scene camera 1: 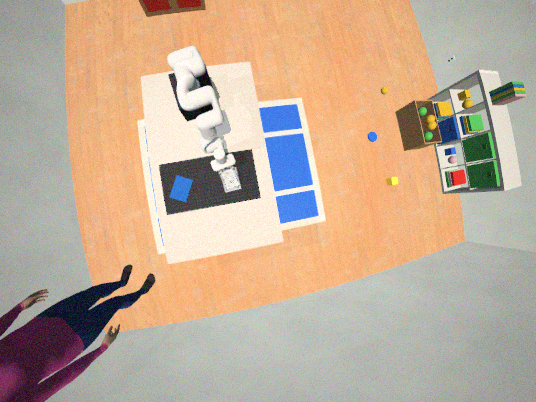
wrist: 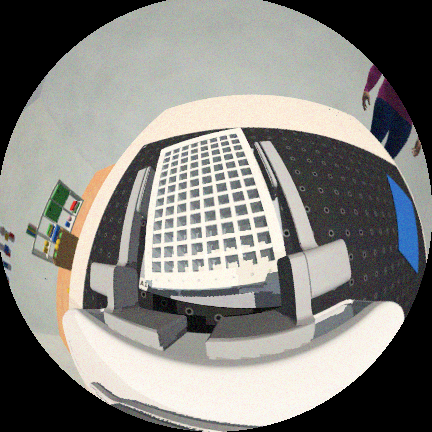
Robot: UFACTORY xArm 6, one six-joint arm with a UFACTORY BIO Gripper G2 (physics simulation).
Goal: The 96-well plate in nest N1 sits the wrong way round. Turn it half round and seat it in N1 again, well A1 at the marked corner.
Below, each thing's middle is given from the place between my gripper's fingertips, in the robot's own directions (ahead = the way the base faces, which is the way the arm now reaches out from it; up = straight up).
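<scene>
My hand is 1 cm above the white 96-well plate (wrist: 211,224) and 3 cm past it.
</scene>
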